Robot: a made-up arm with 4 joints. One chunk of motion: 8 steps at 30 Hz.
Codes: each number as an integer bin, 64 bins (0 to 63) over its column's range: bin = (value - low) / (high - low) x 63, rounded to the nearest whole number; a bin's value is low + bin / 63 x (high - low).
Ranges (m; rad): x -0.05..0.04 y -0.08..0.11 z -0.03..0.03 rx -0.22..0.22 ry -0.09..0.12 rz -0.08..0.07
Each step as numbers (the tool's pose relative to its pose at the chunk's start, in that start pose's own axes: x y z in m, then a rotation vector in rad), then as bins.
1 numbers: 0.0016 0.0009 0.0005 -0.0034 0.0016 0.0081
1 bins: 36 27 32 31 27 37
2 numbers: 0.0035 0.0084 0.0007 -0.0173 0.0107 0.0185
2 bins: 37 29 32 29 30 41
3 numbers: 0.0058 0.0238 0.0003 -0.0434 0.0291 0.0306
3 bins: 39 34 32 25 36 46
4 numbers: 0.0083 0.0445 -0.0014 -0.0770 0.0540 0.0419
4 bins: 41 41 30 20 43 51
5 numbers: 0.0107 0.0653 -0.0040 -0.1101 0.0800 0.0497
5 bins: 42 48 27 16 51 54
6 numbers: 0.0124 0.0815 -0.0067 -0.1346 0.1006 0.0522
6 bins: 44 54 24 12 57 56
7 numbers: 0.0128 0.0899 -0.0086 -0.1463 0.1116 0.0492
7 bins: 44 56 22 11 60 54
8 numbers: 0.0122 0.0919 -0.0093 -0.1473 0.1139 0.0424
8 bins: 44 57 22 10 61 51
